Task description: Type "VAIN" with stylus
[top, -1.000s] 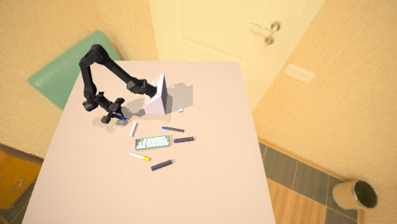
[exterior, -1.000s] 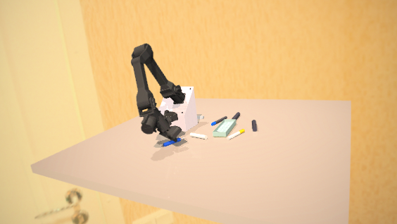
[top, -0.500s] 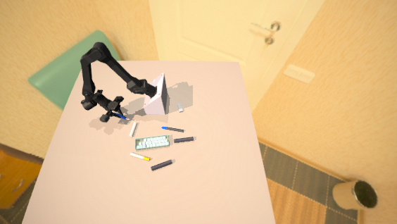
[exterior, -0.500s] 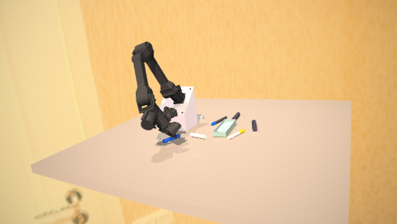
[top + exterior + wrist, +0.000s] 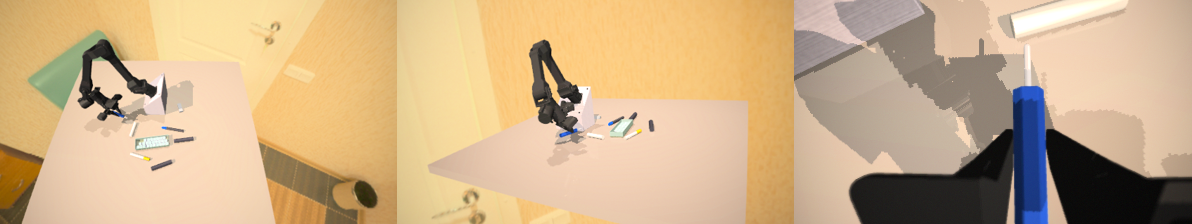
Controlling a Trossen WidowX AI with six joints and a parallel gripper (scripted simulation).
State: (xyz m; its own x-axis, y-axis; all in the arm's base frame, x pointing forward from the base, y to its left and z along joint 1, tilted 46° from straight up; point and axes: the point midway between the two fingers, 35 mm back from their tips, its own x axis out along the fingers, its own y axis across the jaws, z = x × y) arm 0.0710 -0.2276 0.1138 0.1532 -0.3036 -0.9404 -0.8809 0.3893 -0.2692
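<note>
Right now my gripper tip is 80 mm short of the white stick, 80 mm to the right of it and 40 mm above it. The rest, counted from my gripper tip: blue stylus 10 mm ahead, 10 mm to the left; blue-tipped grey pen 90 mm ahead, 300 mm to the left, 50 mm below; yellow-tipped white pen 260 mm ahead, 140 mm to the left, 50 mm below.
</note>
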